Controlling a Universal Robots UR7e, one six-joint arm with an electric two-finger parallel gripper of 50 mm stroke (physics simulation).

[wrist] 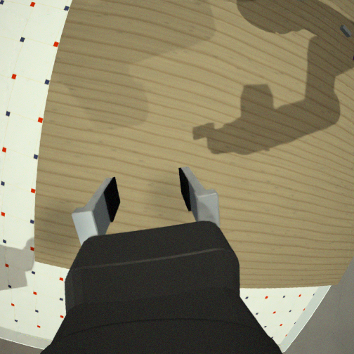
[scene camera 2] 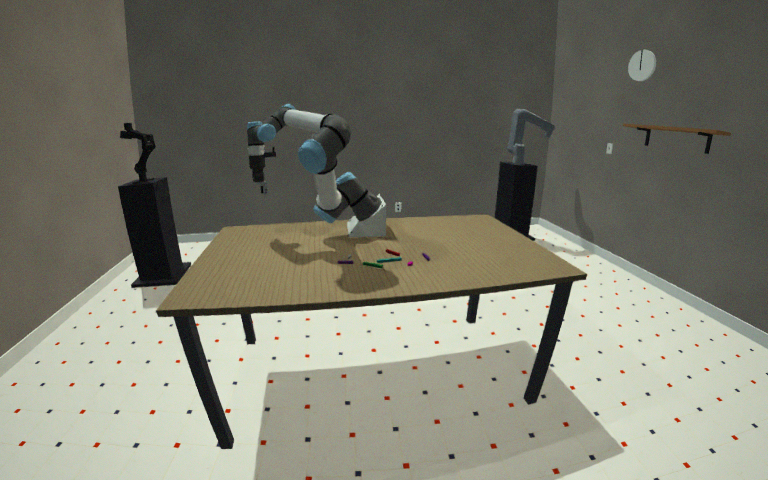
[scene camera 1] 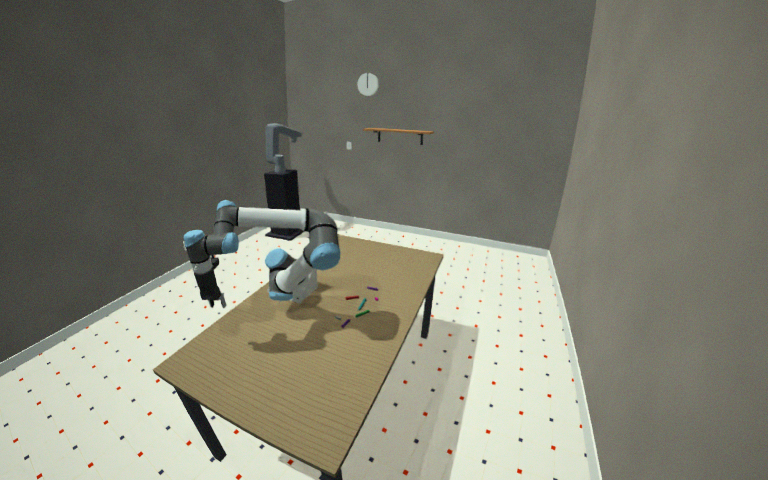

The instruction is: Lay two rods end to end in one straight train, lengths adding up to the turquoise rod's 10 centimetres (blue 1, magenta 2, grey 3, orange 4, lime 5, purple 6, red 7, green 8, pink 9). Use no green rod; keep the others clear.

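Where they show: gripper, fingertip midpoint: point(scene camera 2: 264, 193) point(scene camera 1: 218, 306); arm's base, origin of the base link: point(scene camera 2: 370, 210).
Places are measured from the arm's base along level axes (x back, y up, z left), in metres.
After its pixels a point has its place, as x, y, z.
The turquoise rod point(scene camera 1: 362, 304) {-0.409, -0.096, -0.016} point(scene camera 2: 389, 260) {-0.410, -0.098, -0.010} lies on the table, with the green rod point(scene camera 1: 362, 313) {-0.436, -0.096, -0.087} point(scene camera 2: 373, 264) {-0.441, -0.095, -0.082} and the red rod point(scene camera 1: 352, 297) {-0.335, -0.095, 0.023} point(scene camera 2: 393, 252) {-0.341, -0.094, 0.026} near it, apart. A magenta rod point(scene camera 1: 376, 298) {-0.461, -0.094, 0.058} point(scene camera 2: 410, 263) {-0.460, -0.097, 0.061} is close by. One purple rod point(scene camera 1: 372, 288) {-0.406, -0.096, 0.145} point(scene camera 2: 425, 256) {-0.405, -0.097, 0.145} lies beyond it; another purple rod point(scene camera 1: 346, 323) {-0.392, -0.097, -0.185} point(scene camera 2: 345, 262) {-0.393, -0.097, -0.184} lies on the other side, near the small grey rod point(scene camera 1: 338, 318) {-0.340, -0.097, -0.165} point(scene camera 2: 350, 256) {-0.344, -0.094, -0.157} point(wrist: 345, 31). My gripper point(scene camera 1: 217, 303) {0.044, 0.109, -0.520} point(scene camera 2: 263, 187) {0.044, 0.109, -0.520} point(wrist: 148, 185) is open and empty, pointing down high above the table's end, away from the rods.
The wooden table point(scene camera 1: 271, 390) {-0.283, -0.103, -0.653} point(scene camera 2: 237, 283) {-0.488, -0.104, -0.595} point(wrist: 280, 200) bears the arm's base point(scene camera 2: 368, 226) {-0.097, -0.051, -0.030}. The arm's shadow falls across part of the rods. Dark pedestals with other arms stand off the table, one point(scene camera 2: 150, 232) at left and one point(scene camera 1: 282, 195) point(scene camera 2: 515, 192) behind.
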